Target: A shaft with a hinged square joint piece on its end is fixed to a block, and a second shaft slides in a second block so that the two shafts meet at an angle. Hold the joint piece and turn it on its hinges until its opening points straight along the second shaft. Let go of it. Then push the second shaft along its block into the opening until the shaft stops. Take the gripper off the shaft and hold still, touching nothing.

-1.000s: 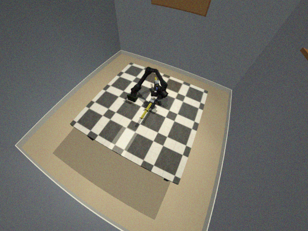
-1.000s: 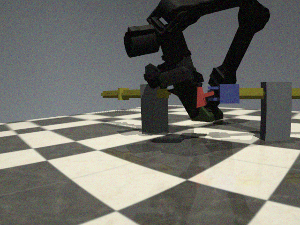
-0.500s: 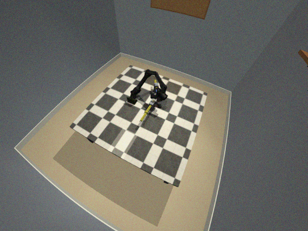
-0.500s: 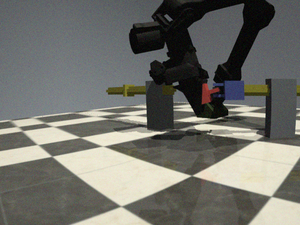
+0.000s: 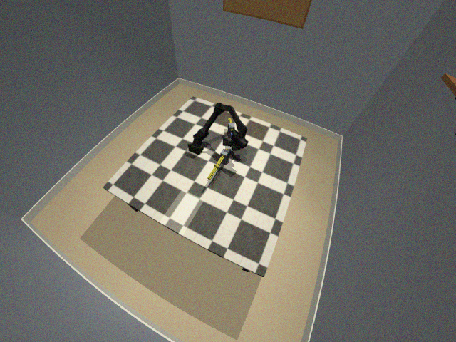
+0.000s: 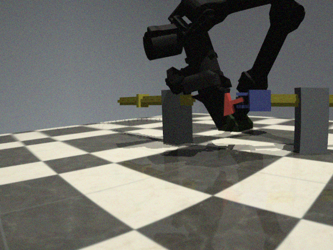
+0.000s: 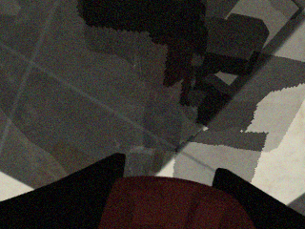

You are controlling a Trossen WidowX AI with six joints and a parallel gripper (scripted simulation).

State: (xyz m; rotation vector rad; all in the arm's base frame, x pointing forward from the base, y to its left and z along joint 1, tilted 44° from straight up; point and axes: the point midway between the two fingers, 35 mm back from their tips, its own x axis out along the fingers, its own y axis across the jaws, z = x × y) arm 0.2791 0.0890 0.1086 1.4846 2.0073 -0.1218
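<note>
The red joint piece lies 1 cm to the left of my gripper tip and 4 cm above it.
</note>
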